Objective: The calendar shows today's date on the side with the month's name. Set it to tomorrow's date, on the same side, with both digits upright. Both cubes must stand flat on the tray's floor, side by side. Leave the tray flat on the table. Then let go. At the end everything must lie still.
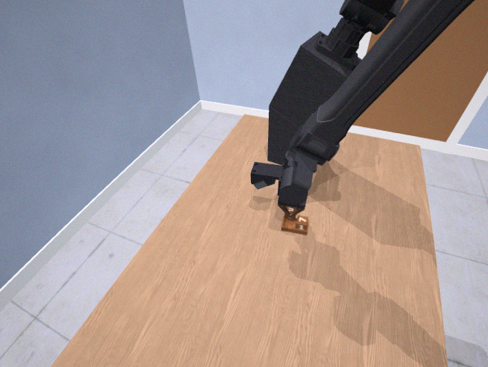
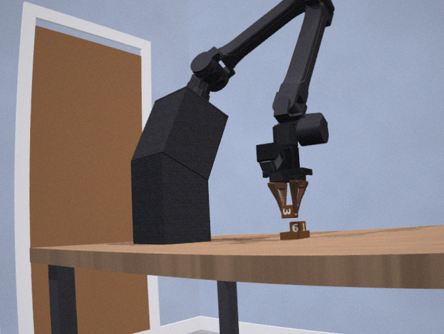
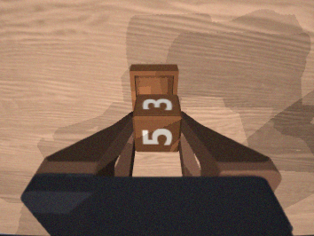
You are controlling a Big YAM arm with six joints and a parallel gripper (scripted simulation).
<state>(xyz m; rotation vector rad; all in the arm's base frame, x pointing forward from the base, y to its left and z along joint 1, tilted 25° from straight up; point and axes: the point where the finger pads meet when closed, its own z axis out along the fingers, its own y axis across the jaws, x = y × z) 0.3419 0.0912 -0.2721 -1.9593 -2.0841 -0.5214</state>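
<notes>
Right now my hand is 60 mm above the brown tray and 20 mm to the right of it.
</notes>
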